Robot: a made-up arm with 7 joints. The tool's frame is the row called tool.
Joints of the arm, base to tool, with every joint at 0 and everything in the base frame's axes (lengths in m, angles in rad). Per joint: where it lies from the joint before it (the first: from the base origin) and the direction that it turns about. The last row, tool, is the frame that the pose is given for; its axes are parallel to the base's.
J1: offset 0 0 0 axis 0 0.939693 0.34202
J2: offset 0 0 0 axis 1 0 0
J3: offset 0 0 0 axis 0 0 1
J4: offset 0.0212 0 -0.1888 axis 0 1 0
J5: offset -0.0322 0 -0.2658 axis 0 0 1
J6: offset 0 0 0 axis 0 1 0
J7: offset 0 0 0 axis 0 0 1
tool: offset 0 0 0
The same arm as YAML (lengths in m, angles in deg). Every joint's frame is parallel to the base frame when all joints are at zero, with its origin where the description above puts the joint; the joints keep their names.
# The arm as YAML. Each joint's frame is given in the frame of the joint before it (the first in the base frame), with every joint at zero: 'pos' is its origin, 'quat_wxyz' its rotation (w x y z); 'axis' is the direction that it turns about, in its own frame. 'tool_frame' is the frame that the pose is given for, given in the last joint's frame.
length_unit: m
angle_unit: deg
joints:
  - joint: J1
    pos: [0.0, 0.0, 0.0]
    quat_wxyz: [1.0, 0.0, 0.0, 0.0]
    axis: [0.0, 0.9397, 0.342]
  - joint: J2
    pos: [0.0, 0.0, 0.0]
    quat_wxyz: [1.0, 0.0, 0.0, 0.0]
    axis: [1.0, 0.0, 0.0]
  - joint: J3
    pos: [0.0, 0.0, 0.0]
    quat_wxyz: [1.0, 0.0, 0.0, 0.0]
    axis: [0.0, 0.0, 1.0]
  - joint: J4
    pos: [0.0212, 0.0, -0.1888]
    quat_wxyz: [1.0, 0.0, 0.0, 0.0]
    axis: [0.0, 1.0, 0.0]
  - joint: J5
    pos: [-0.0322, 0.0, -0.2658]
    quat_wxyz: [1.0, 0.0, 0.0, 0.0]
    axis: [0.0, 0.0, 1.0]
  - joint: J6
    pos: [0.0, 0.0, 0.0]
    quat_wxyz: [1.0, 0.0, 0.0, 0.0]
    axis: [0.0, 1.0, 0.0]
  - joint: J7
    pos: [0.0, 0.0, 0.0]
    quat_wxyz: [1.0, 0.0, 0.0, 0.0]
    axis: [0.0, 0.0, 1.0]
tool_frame:
  pos: [0.0, 0.0, 0.0]
  quat_wxyz: [1.0, 0.0, 0.0, 0.0]

